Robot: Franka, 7 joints.
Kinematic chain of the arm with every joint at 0, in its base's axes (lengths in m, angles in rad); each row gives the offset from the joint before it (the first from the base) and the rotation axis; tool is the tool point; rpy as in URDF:
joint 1: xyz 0 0 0.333 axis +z
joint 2: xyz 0 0 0 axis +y
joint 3: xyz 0 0 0.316 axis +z
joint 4: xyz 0.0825 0 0 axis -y
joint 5: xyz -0.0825 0 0.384 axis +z
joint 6: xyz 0 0 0 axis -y
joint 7: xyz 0.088 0 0 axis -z
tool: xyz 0 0 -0.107 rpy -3.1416 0 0
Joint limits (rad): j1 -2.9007..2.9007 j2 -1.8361..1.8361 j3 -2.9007..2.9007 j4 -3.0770..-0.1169 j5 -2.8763..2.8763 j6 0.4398..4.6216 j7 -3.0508..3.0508
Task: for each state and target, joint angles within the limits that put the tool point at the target. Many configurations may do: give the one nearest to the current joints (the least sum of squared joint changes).
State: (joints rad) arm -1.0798 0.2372 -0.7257 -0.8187 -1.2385 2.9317 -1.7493
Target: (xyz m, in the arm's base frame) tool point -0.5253 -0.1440 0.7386
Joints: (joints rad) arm -1.6433 -0.2812 -1.2096 -1.7103 -1.4573 3.1389 -1.7493
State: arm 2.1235 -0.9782 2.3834 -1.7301 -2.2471 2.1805 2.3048
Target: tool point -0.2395 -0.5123 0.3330
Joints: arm 2.3794 -0.5693 1.9446 -2.2295 -2.1239 1.9764 2.3048
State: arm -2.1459 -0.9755 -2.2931 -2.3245 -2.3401 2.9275 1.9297
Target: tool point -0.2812 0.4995 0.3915
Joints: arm -2.3405 -0.7251 -1.8325 -1.9690 -2.2663 3.0735 1.9297
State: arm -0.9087 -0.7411 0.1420 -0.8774 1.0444 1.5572 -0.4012
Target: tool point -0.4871 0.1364 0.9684
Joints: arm -0.3508 -1.1490 -0.3000 -0.6937 1.0299 1.7938 -0.4012
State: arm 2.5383 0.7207 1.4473 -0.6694 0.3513 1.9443 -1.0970
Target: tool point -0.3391 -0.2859 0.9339
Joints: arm 2.5809 0.4417 1.7777 -0.8423 0.3933 1.4403 -1.0970
